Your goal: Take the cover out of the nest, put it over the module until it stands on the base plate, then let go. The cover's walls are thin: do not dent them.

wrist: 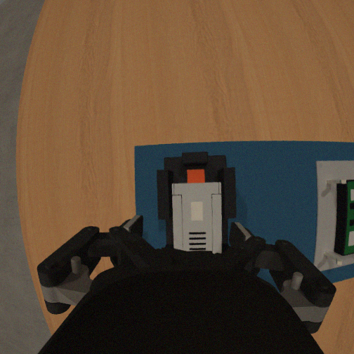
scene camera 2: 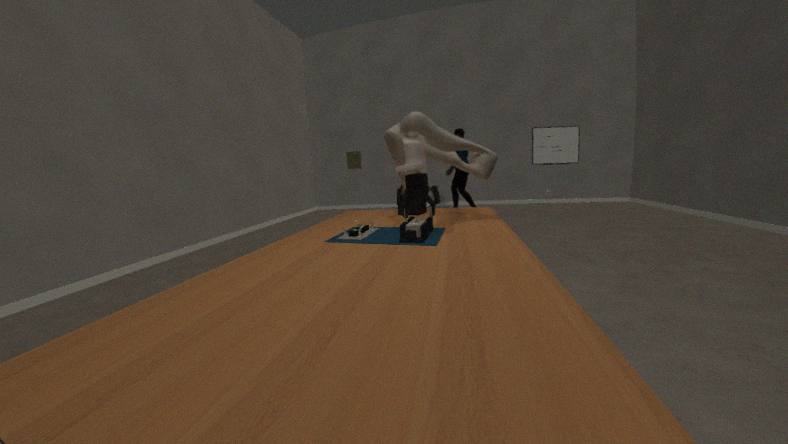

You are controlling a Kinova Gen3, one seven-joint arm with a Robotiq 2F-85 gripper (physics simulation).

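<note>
The light grey cover (scene camera 2: 419, 225) (wrist: 196, 220) with dark slots and a pale label sits in the black nest (scene camera 2: 405, 231) (wrist: 163, 195); an orange patch shows at the nest's far end. The green and black module (scene camera 2: 358, 229) (wrist: 350, 217) stands on the pale base plate (scene camera 2: 351, 237) (wrist: 326, 220), with upright posts around it; the right wrist view edge cuts it off. My gripper (scene camera 2: 417, 213) (wrist: 186, 228) is open and empty above the nest, its fingertips on either side of the cover in the wrist view. The gripper body hides the cover's near end there.
The nest and the base plate both rest on a blue mat (scene camera 2: 388, 237) (wrist: 275, 200) on the long wooden table (scene camera 2: 386, 330) (wrist: 125, 75). The table's edge shows at the left of the wrist view. A person (scene camera 2: 460, 176) is on the floor behind the table.
</note>
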